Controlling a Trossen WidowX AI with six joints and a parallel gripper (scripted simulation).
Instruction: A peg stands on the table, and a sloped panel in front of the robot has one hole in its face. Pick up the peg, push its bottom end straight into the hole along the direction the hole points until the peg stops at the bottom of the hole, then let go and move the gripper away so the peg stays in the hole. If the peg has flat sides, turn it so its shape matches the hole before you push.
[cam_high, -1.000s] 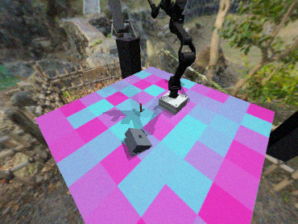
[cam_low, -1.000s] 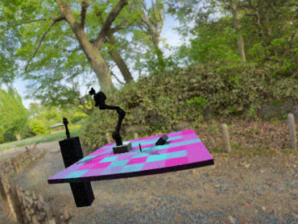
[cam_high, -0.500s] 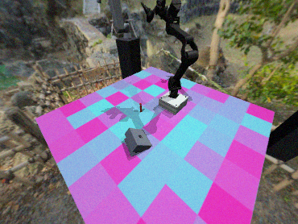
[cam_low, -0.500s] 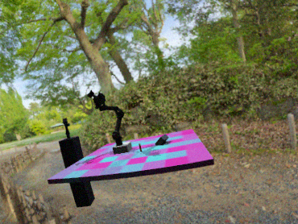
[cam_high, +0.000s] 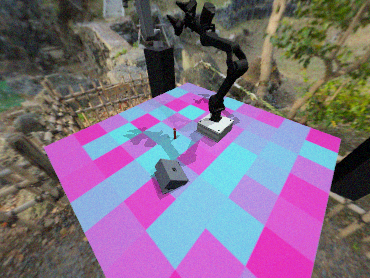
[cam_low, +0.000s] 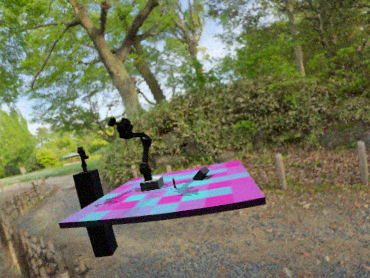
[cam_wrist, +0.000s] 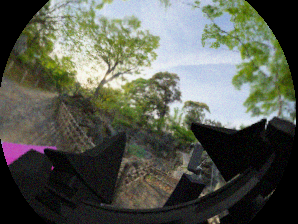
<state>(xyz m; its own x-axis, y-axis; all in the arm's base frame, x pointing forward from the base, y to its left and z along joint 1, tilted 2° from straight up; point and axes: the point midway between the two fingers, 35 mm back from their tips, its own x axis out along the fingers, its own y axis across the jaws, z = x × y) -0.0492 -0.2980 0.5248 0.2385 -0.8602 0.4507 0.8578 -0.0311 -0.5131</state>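
Now: the red peg 28 cm ahead of my gripper tip, 19 cm to the left of it and 55 cm below it. Also, from my gripper tip: dark grey sloped panel (51 cm ahead, 34 cm to the left, 57 cm below).
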